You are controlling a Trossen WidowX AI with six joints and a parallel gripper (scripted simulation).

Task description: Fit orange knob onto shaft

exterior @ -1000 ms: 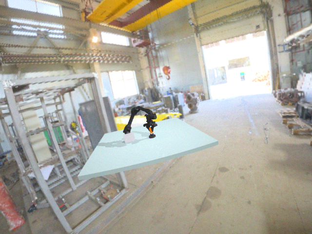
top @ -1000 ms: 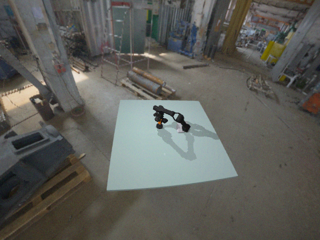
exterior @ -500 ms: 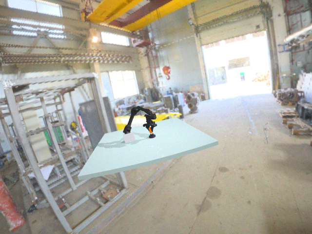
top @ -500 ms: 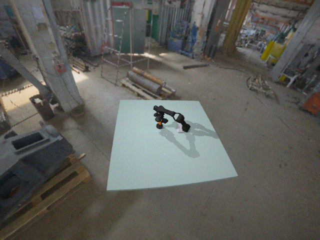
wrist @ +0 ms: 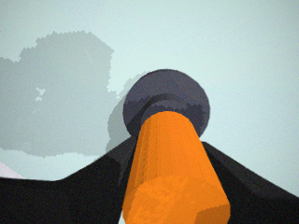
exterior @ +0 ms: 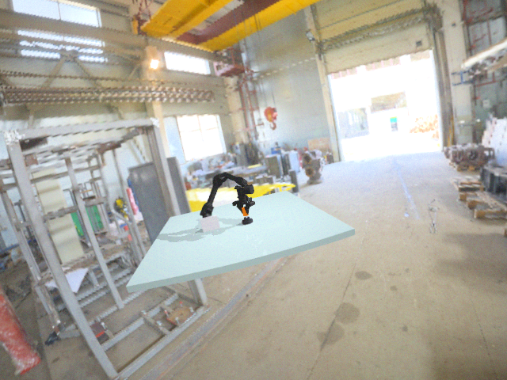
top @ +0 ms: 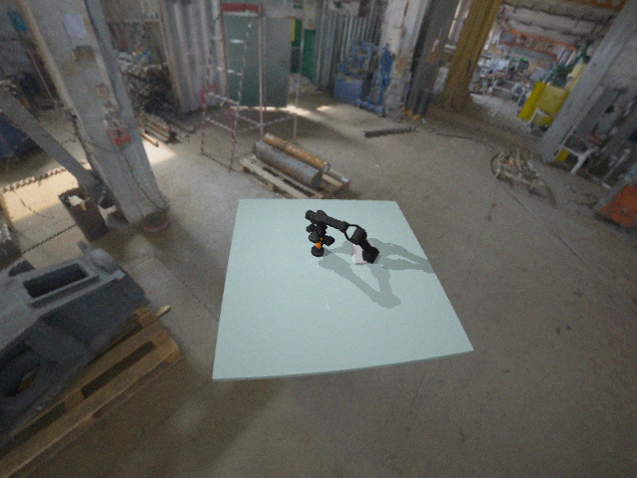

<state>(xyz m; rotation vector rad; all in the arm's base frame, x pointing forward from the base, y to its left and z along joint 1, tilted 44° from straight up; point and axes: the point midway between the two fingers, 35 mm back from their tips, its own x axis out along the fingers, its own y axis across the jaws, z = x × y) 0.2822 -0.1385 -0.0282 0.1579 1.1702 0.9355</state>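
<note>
My gripper tip is 3 cm below the orange knob. The rest, counted from my gripper tip: dark round pedestal: 4 cm below.
</note>
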